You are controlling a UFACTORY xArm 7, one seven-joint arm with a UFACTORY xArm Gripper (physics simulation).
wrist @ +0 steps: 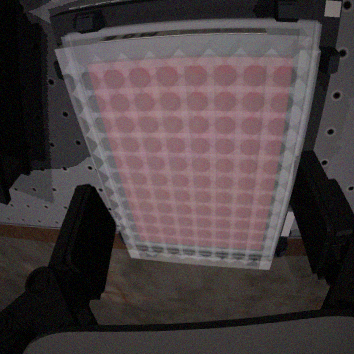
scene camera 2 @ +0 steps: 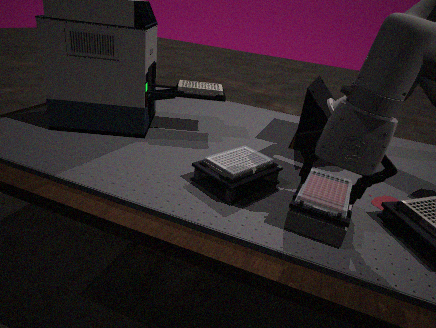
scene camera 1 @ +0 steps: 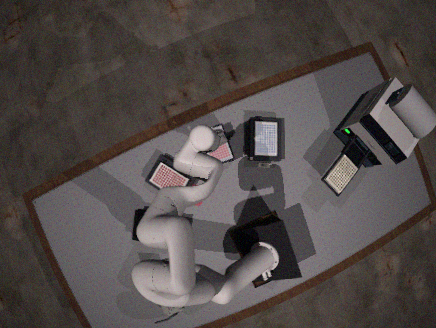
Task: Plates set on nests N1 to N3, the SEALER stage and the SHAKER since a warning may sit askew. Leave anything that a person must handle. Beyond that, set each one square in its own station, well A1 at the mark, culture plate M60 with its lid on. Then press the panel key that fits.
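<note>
A plate with pink wells under a clear lid [scene camera 1: 222, 151] [scene camera 2: 325, 192] [wrist: 195, 150] sits on a black station with small corner clips. Its clear edges look doubled in the wrist view; I cannot tell whether it sits square. My gripper [wrist: 194, 191] is open, one black finger on each side of this plate's near end, nothing held. A second plate with red wells [scene camera 1: 169, 176] lies on a station to the left in scene camera 1. A pale plate [scene camera 1: 266, 139] [scene camera 2: 240, 161] rests on a black legged station. A cream plate [scene camera 1: 341, 173] [scene camera 2: 200, 88] lies on the tray of the large machine.
The large grey machine [scene camera 1: 382, 120] [scene camera 2: 100, 65] shows a green light. A dark slanted panel-like box [scene camera 1: 285, 250] [scene camera 2: 312, 115] stands near the arm's base. A red round thing [scene camera 2: 384, 202] is right of the pink plate. Station labels are unreadable.
</note>
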